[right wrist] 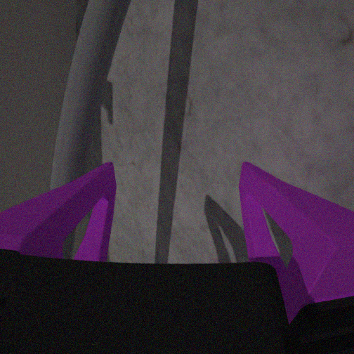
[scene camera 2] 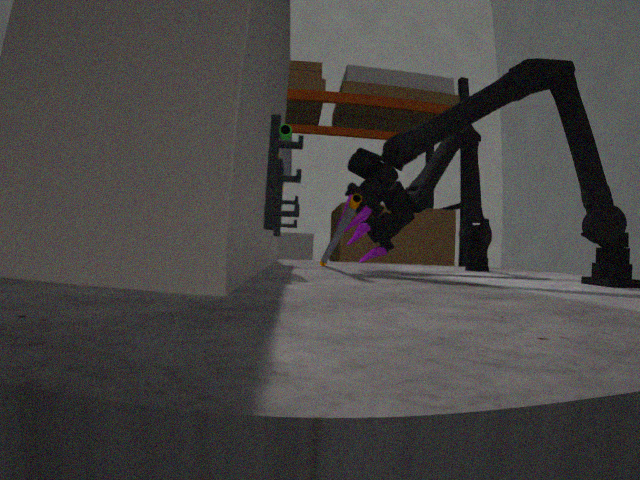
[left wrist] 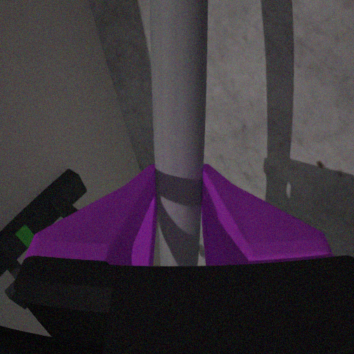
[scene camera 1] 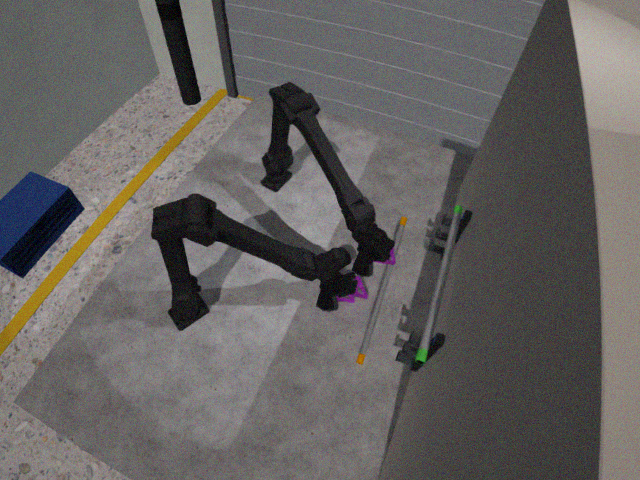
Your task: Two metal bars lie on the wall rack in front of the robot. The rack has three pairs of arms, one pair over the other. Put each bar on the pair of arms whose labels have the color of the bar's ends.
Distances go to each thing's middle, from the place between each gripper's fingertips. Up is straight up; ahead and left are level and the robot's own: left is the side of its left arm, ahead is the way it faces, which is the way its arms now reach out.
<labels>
I see my left gripper 190 mm below the green-ended bar [scene camera 1: 421, 356], 140 mm short of it and 100 mm to the left of it.
I see the green-ended bar 20 cm ahead of my right hand, 4 cm to the left of it and 25 cm above it.
</labels>
